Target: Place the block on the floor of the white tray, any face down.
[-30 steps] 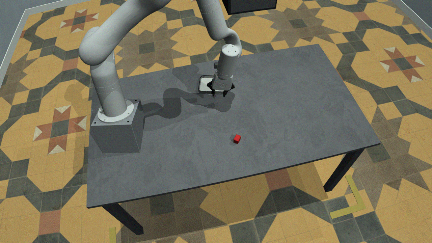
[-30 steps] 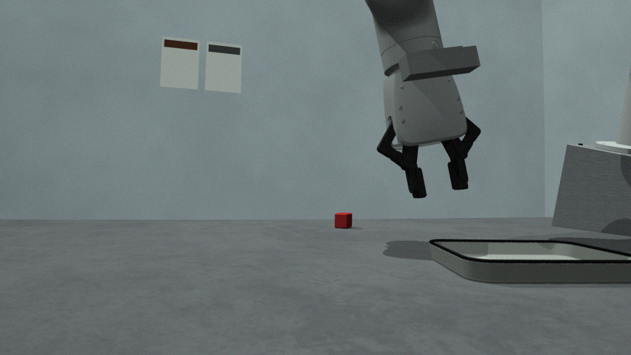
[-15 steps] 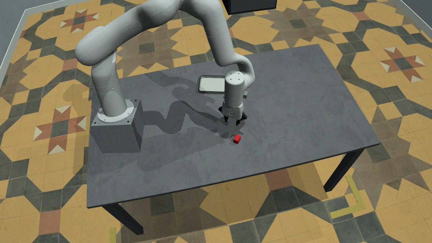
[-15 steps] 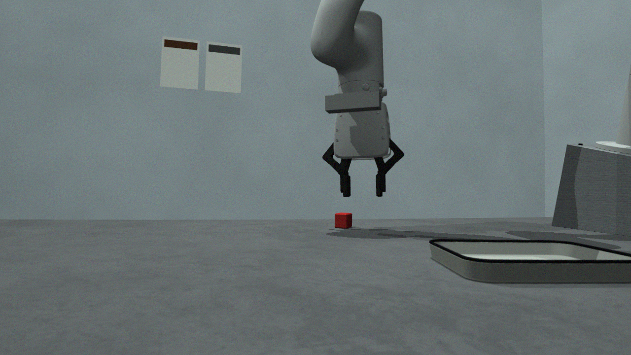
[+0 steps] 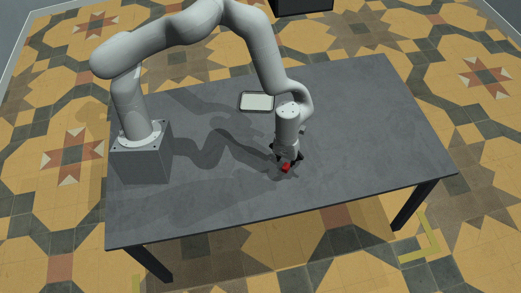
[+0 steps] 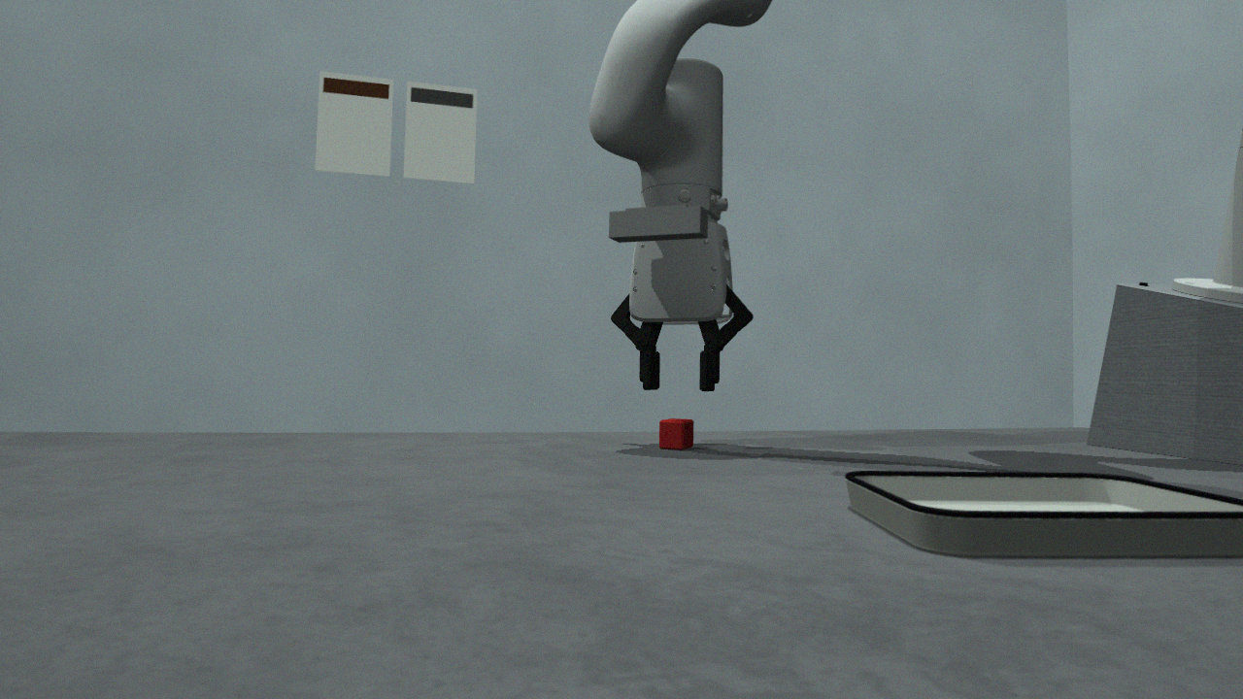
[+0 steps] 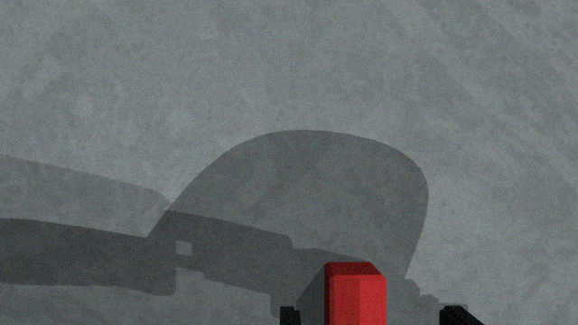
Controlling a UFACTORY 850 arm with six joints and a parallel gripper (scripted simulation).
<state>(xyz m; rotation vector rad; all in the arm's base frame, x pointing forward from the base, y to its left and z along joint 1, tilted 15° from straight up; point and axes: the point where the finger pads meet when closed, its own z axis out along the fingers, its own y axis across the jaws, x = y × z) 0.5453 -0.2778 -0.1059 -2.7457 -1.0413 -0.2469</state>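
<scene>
Right now the red block is 60 mm below my hand. The rest, counted from my hand: white tray: 400 mm to the left, 60 mm below, 20 mm ahead.
</scene>
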